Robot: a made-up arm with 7 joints. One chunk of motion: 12 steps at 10 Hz.
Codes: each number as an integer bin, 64 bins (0 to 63) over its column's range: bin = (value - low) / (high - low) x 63, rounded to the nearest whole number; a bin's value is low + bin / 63 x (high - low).
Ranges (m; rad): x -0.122..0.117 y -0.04..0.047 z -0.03..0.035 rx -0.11..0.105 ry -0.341..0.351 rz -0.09..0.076
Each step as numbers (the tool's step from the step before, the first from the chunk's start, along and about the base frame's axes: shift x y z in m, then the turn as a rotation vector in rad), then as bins.
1 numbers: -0.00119 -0.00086 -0.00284 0.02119 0.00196 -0.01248
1 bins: 32 28 26 38 31 29
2 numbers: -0.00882 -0.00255 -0.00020 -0.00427 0.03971 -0.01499
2 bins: 30 27 29 31 35 28
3 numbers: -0.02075 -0.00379 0.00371 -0.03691 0.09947 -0.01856
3 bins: 27 26 33 21 40 27
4 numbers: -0.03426 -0.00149 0.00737 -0.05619 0.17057 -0.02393
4 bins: 23 28 36 16 47 25
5 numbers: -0.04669 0.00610 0.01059 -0.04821 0.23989 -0.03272
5 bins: 20 33 39 18 53 22
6 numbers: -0.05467 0.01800 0.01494 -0.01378 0.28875 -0.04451
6 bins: 18 42 44 28 57 17
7 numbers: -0.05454 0.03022 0.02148 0.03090 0.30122 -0.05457
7 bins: 18 51 50 41 58 13
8 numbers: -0.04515 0.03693 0.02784 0.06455 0.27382 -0.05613
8 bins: 20 56 56 51 56 13
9 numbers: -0.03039 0.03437 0.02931 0.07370 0.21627 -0.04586
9 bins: 24 54 57 54 51 17
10 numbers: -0.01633 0.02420 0.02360 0.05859 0.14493 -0.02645
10 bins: 28 46 52 49 44 24
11 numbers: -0.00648 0.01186 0.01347 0.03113 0.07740 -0.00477
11 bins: 30 38 42 41 38 32
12 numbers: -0.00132 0.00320 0.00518 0.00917 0.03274 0.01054
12 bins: 32 31 34 35 34 38
